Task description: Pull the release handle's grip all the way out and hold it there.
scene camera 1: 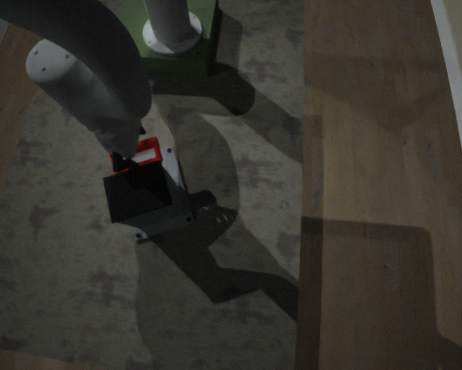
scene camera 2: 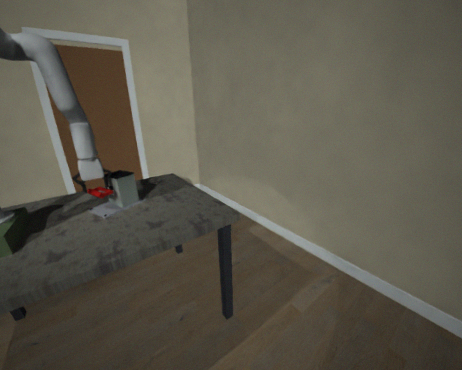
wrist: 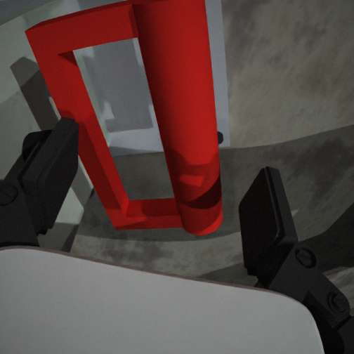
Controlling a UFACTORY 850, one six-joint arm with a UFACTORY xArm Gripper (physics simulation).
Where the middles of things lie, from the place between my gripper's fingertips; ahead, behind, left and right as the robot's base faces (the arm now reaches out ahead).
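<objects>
Base plate (scene camera 1: 169, 162): 110 mm below my hand, 80 mm ahead of it, 30 mm to the left of it.
</objects>
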